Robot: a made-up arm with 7 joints. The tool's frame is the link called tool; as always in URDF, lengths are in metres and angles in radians.
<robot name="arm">
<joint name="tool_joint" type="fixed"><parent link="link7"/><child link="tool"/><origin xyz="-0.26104 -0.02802 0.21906" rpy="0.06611 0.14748 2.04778"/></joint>
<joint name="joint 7" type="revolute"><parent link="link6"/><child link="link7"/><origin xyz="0.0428 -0.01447 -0.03" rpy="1.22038 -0.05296 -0.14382"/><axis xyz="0 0 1"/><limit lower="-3" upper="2.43" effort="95" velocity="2.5"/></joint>
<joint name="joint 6" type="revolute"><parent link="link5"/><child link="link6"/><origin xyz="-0.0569 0.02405 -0.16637" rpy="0.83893 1.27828 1.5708"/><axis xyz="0 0 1"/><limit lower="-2.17" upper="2.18" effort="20" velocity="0.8"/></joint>
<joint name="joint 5" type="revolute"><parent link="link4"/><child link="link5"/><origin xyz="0.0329 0.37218 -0.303" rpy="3.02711 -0.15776 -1.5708"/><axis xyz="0 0 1"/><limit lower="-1.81" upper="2.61" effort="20" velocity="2.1"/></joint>
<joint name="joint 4" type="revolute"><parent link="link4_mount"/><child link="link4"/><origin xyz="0.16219 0.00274 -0.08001" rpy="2.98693 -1.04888 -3.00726"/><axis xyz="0 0 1"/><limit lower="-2.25" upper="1.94" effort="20" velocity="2.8"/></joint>
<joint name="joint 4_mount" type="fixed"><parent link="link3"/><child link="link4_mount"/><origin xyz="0.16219 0.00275 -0.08" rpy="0 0 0"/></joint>
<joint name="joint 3" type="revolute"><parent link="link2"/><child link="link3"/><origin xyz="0.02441 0.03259 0.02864" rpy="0.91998 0.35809 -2.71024"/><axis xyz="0 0 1"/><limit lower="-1.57" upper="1.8" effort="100" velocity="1"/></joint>
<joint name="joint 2" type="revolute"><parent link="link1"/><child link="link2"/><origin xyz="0.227 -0.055 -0.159" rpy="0.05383 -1.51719 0"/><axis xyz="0 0 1"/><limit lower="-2.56" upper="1.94" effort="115" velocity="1.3"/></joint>
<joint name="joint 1" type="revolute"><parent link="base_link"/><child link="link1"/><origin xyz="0.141 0.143 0.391" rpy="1.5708 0 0"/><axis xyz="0 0 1"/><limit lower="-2.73" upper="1.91" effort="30" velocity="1.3"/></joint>
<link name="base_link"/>
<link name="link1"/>
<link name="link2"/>
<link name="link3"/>
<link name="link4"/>
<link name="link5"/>
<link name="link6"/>
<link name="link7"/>
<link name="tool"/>
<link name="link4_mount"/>
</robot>
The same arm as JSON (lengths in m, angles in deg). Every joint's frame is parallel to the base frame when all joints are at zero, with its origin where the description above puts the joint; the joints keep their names.
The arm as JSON. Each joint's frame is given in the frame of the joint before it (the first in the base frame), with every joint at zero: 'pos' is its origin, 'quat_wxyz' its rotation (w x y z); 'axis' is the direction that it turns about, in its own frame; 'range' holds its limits. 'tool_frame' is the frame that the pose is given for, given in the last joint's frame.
{
  "length_unit": "m",
  "angle_unit": "deg",
  "joints": [
    {
      "joint": "joint 1",
      "pos": [
        0.141,
        0.143,
        0.391
      ],
      "quat_wxyz": [
        1.0,
        0.0,
        0.0,
        0.0
      ],
      "axis": [
        0.0,
        -1.0,
        0.0
      ],
      "range": [
        -156.42,
        109.43
      ]
    },
    {
      "joint": "joint 2",
      "pos": [
        0.227,
        0.159,
        -0.055
      ],
      "quat_wxyz": [
        1.0,
        0.0,
        0.0,
        0.0
      ],
      "axis": [
        -0.997117,
        -0.053501,
        -0.053801
      ],
      "range": [
        -146.68,
        111.15
      ]
    },
    {
      "joint": "joint 3",
      "pos": [
        -0.029,
        -0.026,
        0.031
      ],
      "quat_wxyz": [
        1.0,
        0.0,
        0.0,
        0.0
      ],
      "axis": [
        -0.627986,
        0.492589,
        0.602486
      ],
      "range": [
        -89.95,
        103.13
      ]
    },
    {
      "joint": "joint 4",
      "pos": [
        0.202,
        0.203,
        -0.221
      ],
      "quat_wxyz": [
        1.0,
        0.0,
        0.0,
        0.0
      ],
      "axis": [
        0.0,
        -1.0,
        0.0
      ],
      "range": [
        -128.92,
        111.15
      ]
    },
    {
      "joint": "joint 5",
      "pos": [
        -0.302,
        0.303,
        -0.22
      ],
      "quat_wxyz": [
        1.0,
        0.0,
        0.0,
        0.0
      ],
      "axis": [
        0.192703,
        0.981117,
        0.0166
      ],
      "range": [
        -103.71,
        149.54
      ]
    },
    {
      "joint": "joint 6",
      "pos": [
        -0.059,
        -0.157,
        -0.058
      ],
      "quat_wxyz": [
        1.0,
        0.0,
        0.0,
        0.0
      ],
      "axis": [
        1.0,
        0.0,
        0.0
      ],
      "range": [
        -124.33,
        124.9
      ]
    },
    {
      "joint": "joint 7",
      "pos": [
        -0.03,
        -0.045,
        0.004
      ],
      "quat_wxyz": [
        1.0,
        0.0,
        0.0,
        0.0
      ],
      "axis": [
        0.342809,
        -0.069602,
        0.936823
      ],
      "range": [
        -171.89,
        139.23
      ]
    }
  ],
  "tool_frame": {
    "pos": [
      0.035,
      0.242,
      0.239
    ],
    "quat_wxyz": [
      0.930807,
      0.092086,
      0.236381,
      0.263139
    ]
  }
}

